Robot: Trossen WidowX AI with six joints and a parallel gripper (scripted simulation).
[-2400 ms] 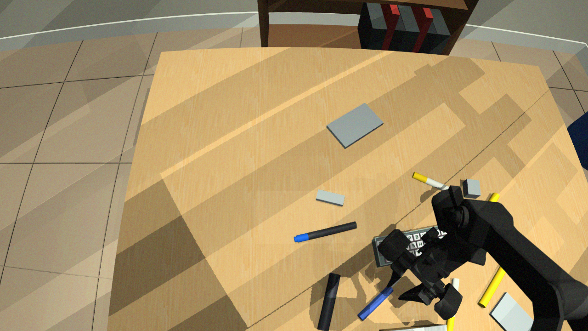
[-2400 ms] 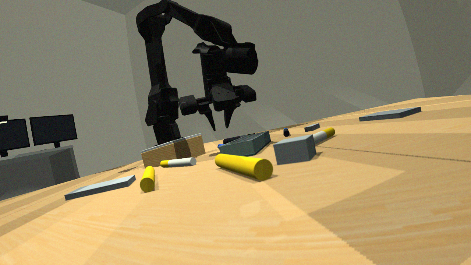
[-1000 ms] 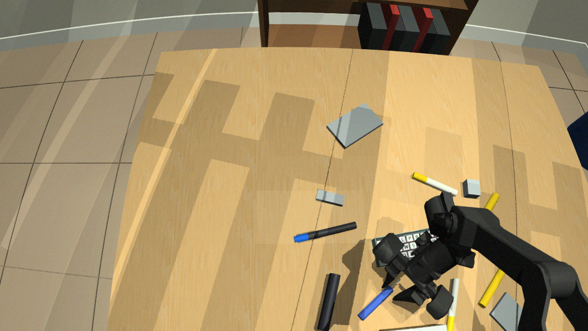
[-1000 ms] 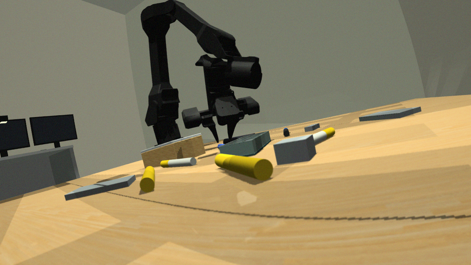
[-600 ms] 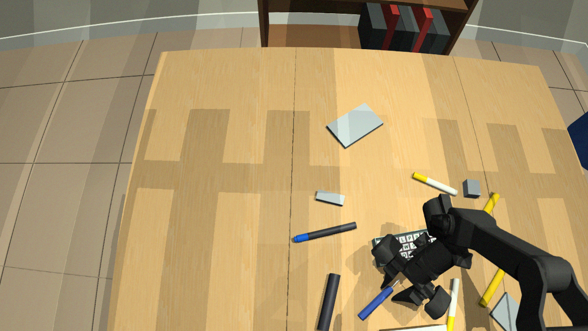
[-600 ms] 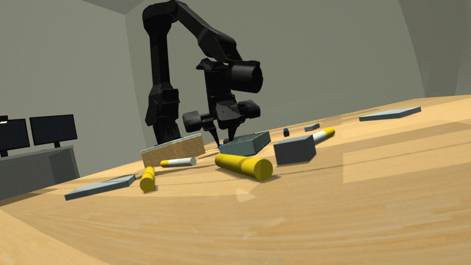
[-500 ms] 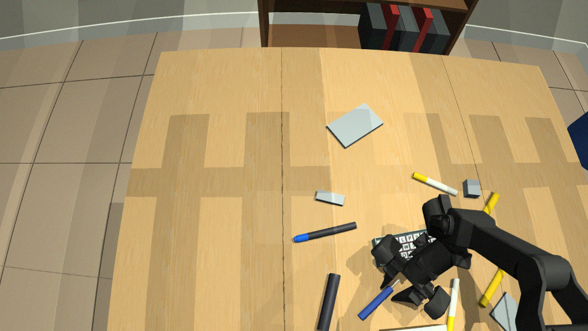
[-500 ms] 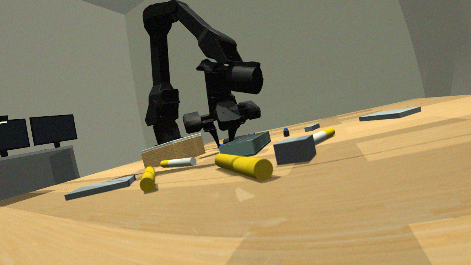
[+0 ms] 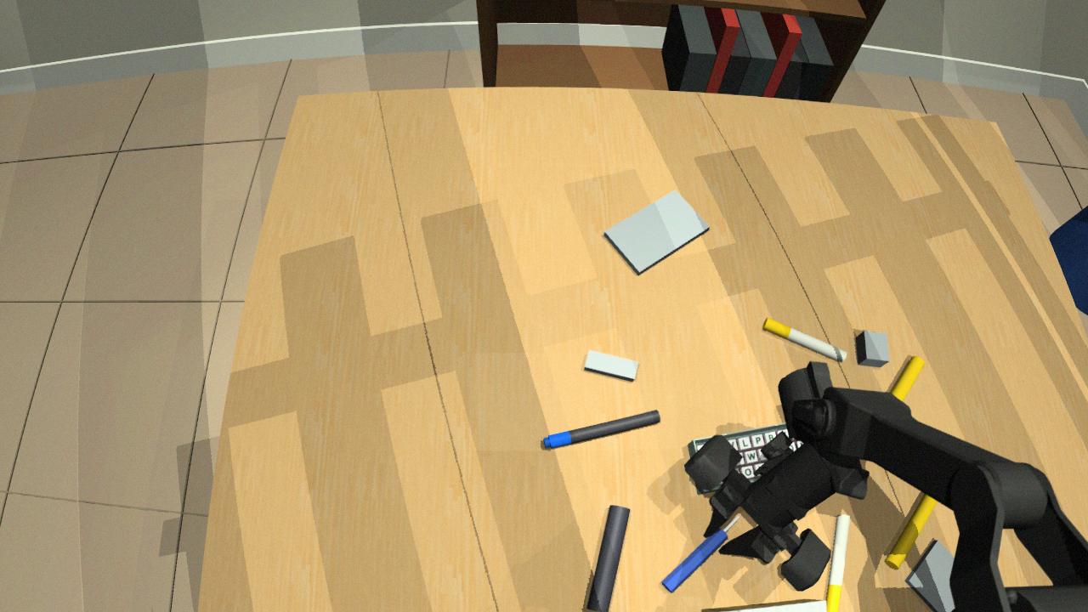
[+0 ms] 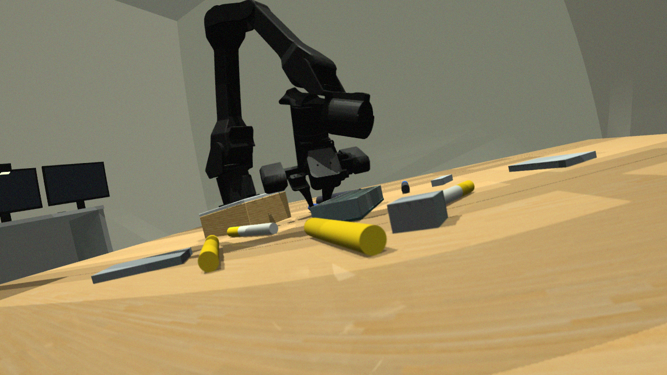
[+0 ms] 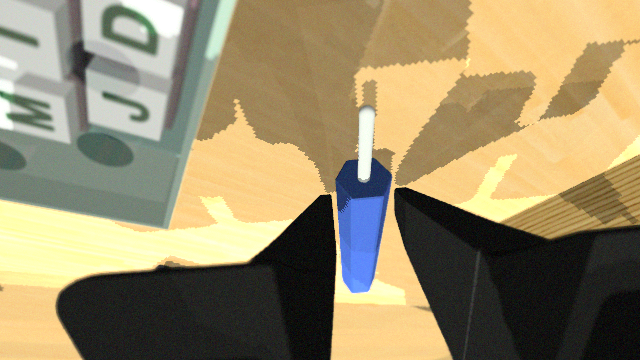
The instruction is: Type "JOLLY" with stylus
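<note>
My gripper tip is 12 cm to the right of the dark cylinder. Round my gripper tip: stylus: right at my gripper tip; then blue-capped pen: 14 cm to the left, 14 cm ahead; then stylus tip: 3 cm to the right, 2 cm ahead.
</note>
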